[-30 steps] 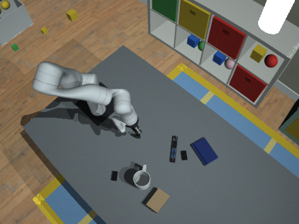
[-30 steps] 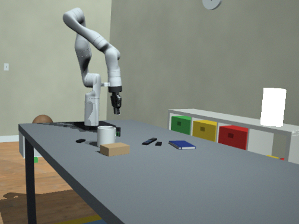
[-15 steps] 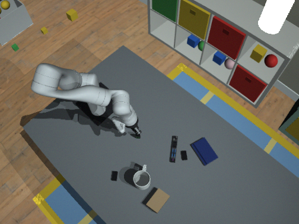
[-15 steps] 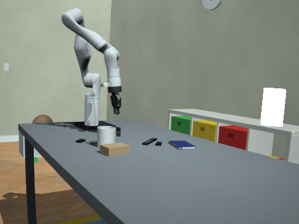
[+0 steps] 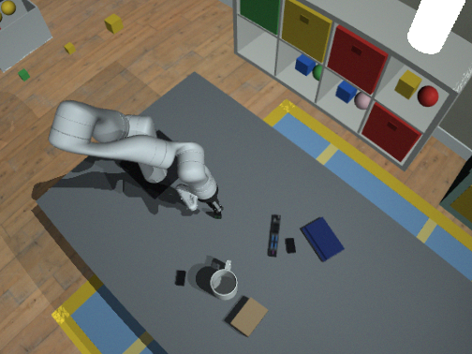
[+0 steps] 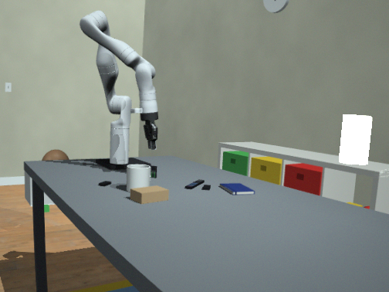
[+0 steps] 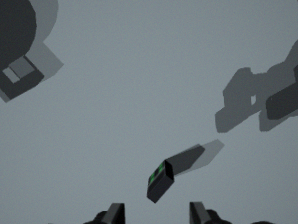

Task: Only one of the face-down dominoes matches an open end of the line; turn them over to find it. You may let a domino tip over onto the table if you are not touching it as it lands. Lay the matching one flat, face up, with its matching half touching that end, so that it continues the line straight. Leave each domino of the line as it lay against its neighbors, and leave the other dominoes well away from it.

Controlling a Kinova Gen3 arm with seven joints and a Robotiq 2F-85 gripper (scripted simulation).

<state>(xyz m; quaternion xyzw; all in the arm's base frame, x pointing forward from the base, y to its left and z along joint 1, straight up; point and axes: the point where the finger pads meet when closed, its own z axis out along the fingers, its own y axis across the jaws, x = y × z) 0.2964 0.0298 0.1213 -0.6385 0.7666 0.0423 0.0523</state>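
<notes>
Now: the dark domino 1 cm to the left of my hand and 12 cm below it. From my hand the other things lie so: white mug 20 cm ahead, 15 cm to the right, 10 cm below; cardboard box 33 cm ahead, 17 cm to the right, 12 cm below.
</notes>
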